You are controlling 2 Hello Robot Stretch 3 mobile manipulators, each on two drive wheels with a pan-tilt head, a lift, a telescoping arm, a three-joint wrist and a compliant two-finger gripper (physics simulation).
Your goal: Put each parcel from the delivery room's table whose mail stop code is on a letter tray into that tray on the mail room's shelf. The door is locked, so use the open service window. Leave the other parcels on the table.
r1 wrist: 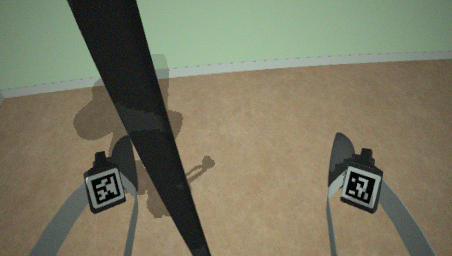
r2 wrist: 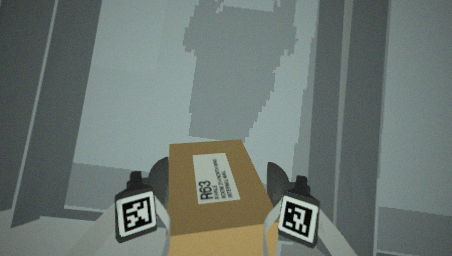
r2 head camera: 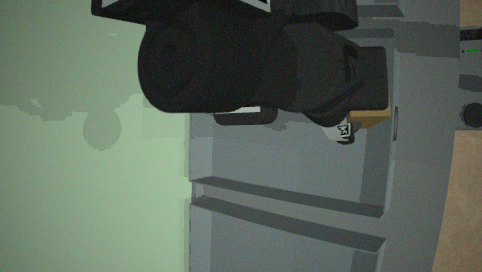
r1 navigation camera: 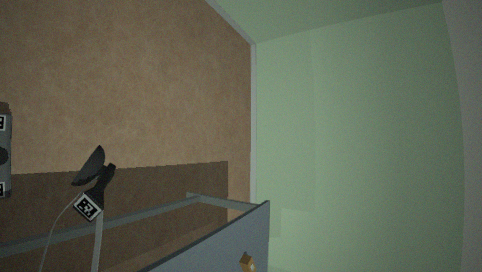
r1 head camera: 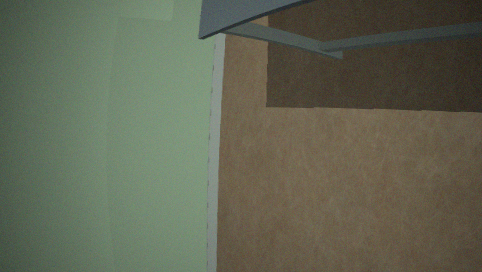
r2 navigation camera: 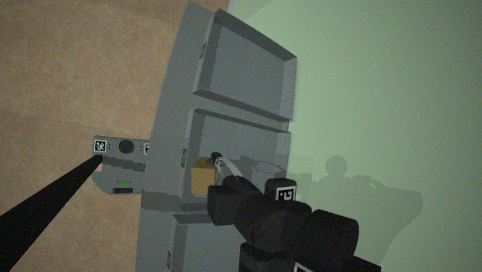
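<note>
r2's gripper (r2 wrist: 218, 177) is shut on the brown parcel (r2 wrist: 215, 190) (r2 navigation camera: 203, 181) (r2 head camera: 371, 119) with a white label reading R63. In the r2 navigation view the parcel is over the front part of the middle grey letter tray (r2 navigation camera: 240, 140) (r2 head camera: 285, 162); whether it touches the tray floor I cannot tell. The tray's code is unreadable. r1's gripper (r1 wrist: 232, 150) is open and empty above the brown floor, near the green wall. Another brown parcel (r1 navigation camera: 246, 262) lies on the grey table (r1 navigation camera: 220, 242) in the r1 navigation view; its code is unreadable.
Neighbouring trays (r2 navigation camera: 250, 70) (r2 navigation camera: 212, 240) stand on either side on the grey shelf (r2 navigation camera: 167, 105). A green wall (r2 navigation camera: 380, 100) runs behind. A robot base (r2 navigation camera: 122, 162) shows beside the shelf's front edge. A table leg frame (r1 head camera: 280, 37) stands under the tabletop (r1 head camera: 240, 10).
</note>
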